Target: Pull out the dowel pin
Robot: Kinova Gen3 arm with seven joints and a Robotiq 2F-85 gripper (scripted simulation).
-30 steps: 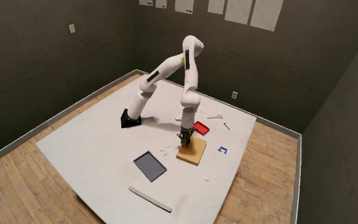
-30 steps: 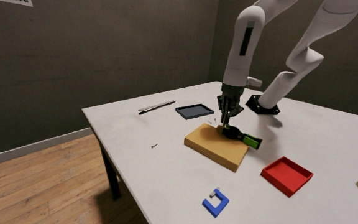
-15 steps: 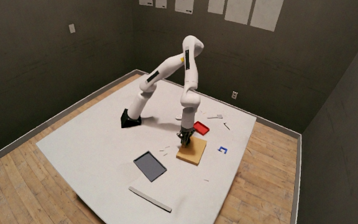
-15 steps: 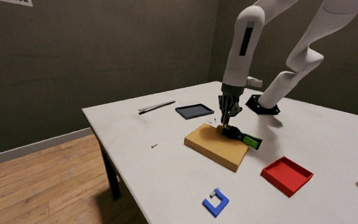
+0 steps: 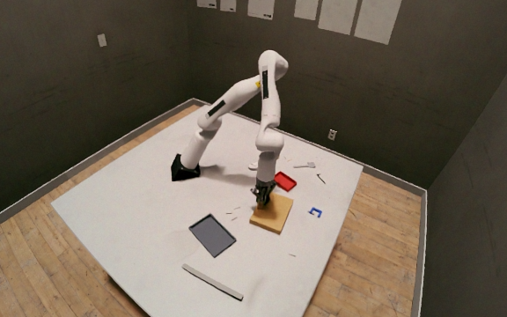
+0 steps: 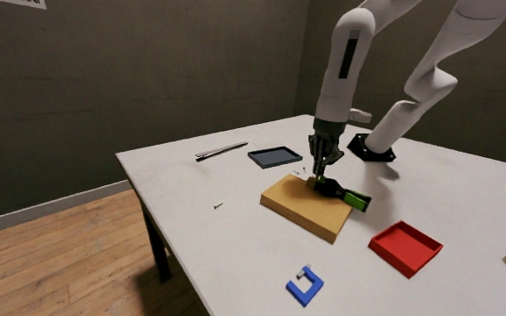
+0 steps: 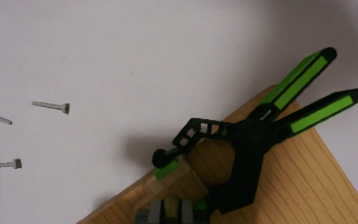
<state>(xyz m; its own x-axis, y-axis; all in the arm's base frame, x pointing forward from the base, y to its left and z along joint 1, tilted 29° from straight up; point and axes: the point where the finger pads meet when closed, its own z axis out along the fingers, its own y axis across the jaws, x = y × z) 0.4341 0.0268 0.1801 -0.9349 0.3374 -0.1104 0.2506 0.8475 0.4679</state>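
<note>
The dowel pin lies 20 mm below my hand. Also, from my hand: grey tray 260 mm to the right, 90 mm below, 50 mm behind; red tray 220 mm to the left, 90 mm below, 40 mm behind; small wooden block 50 mm below.
</note>
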